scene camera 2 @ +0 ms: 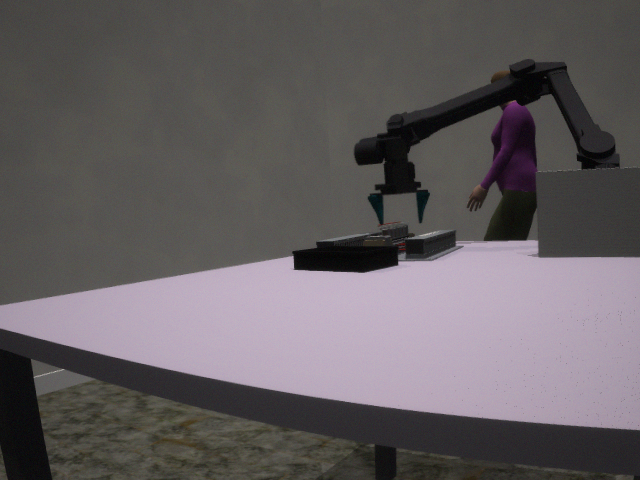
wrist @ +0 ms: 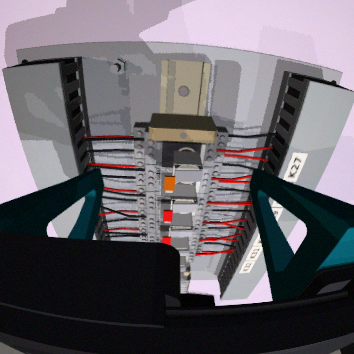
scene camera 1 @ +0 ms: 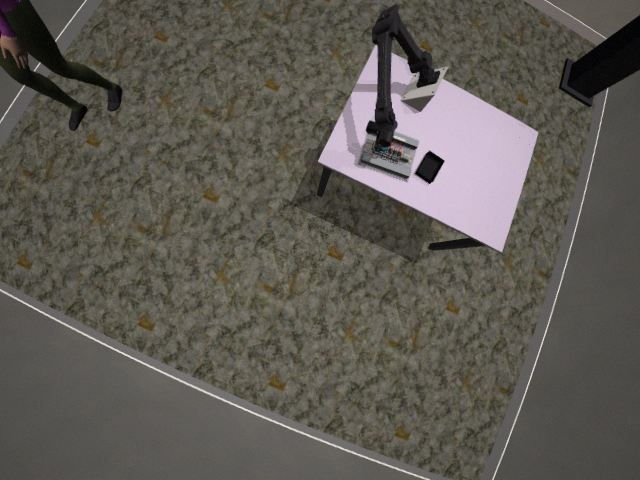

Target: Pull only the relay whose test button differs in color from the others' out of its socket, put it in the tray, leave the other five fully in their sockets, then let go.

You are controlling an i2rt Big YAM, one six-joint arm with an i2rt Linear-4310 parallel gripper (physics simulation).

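Frame: origin at the arm's base, x back, y right, z up, level; millimetres.
Seen in the pictures: gripper, fingertip midpoint: (scene camera 2: 401,224) (wrist: 176,176) (scene camera 1: 378,143); arm's base at its link origin: (scene camera 2: 605,202) (scene camera 1: 428,80).
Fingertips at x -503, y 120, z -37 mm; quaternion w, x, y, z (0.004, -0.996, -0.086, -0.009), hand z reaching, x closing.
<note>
Offsets run from my fingertips to a thing's top centre. Level surfaces: height alone.
My gripper (scene camera 1: 383,146) (scene camera 2: 401,222) (wrist: 176,176) is open and empty, its teal fingers pointing down just above the relay row, one on each side of it. In the wrist view one relay has an orange test button @[dx -4, dy -1, dz +7 mm] (wrist: 169,183); it sits in the row, near the tan end block. Relays farther down the row have red buttons, such as one red button @[dx -1, dy -29, dz +7 mm] (wrist: 167,216) and another red button @[dx +2, dy -56, dz +7 mm] (wrist: 166,240). The relay nearest the end block shows no clear button, and the far end of the row is partly hidden. The black tray @[dx +39, dy -346, dz -28 mm] (scene camera 1: 430,166) (scene camera 2: 336,259) stands empty beside the panel.
Grey wire ducts @[dx -84, dy -96, dz -20 mm] (wrist: 37,135) @[dx +110, dy -74, dz -20 mm] (wrist: 311,130) (scene camera 2: 431,244) flank the relay row, with red and black wires between. The tan end block @[dx +2, dy +18, dz -22 mm] (wrist: 183,128) sits on the rail. The arm's grey base stand (scene camera 1: 424,93) (scene camera 2: 586,214) is on the pink table @[dz -63 mm] (scene camera 1: 475,155). A person (scene camera 2: 511,149) stands beyond.
</note>
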